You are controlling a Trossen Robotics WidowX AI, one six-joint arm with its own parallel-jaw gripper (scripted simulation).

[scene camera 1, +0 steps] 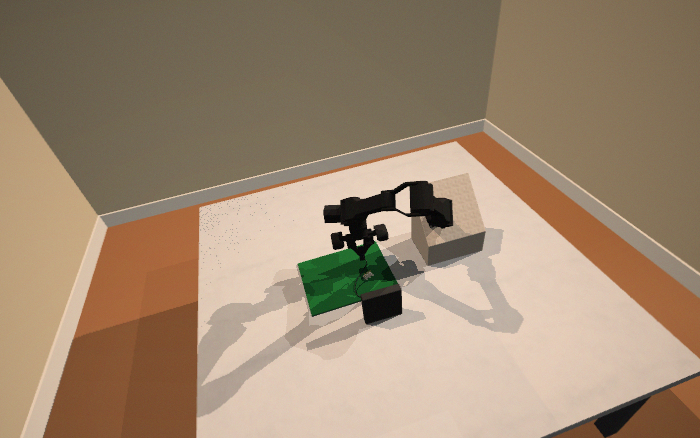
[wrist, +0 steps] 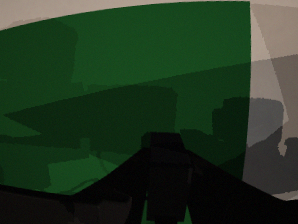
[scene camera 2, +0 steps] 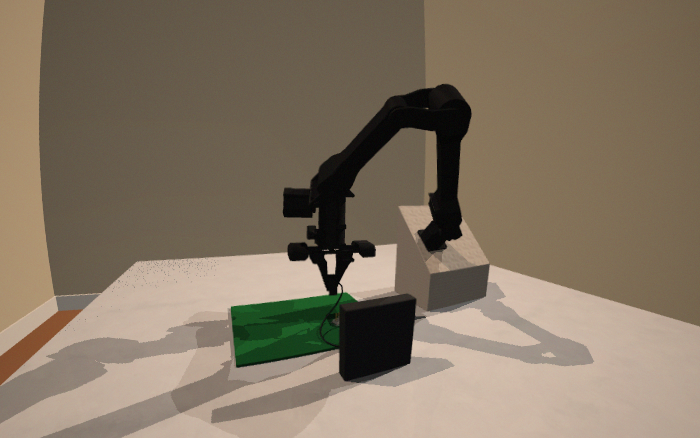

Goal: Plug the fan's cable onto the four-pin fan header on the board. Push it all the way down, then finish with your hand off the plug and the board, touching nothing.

Path:
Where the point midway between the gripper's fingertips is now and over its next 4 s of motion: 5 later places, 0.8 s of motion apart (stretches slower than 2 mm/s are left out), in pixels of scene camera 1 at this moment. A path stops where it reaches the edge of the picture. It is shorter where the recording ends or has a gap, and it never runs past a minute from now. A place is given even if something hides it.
The gripper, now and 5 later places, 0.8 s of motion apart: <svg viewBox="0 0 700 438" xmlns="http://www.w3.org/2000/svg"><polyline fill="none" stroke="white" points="361,253 362,258 365,262 366,264 364,269 365,269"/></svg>

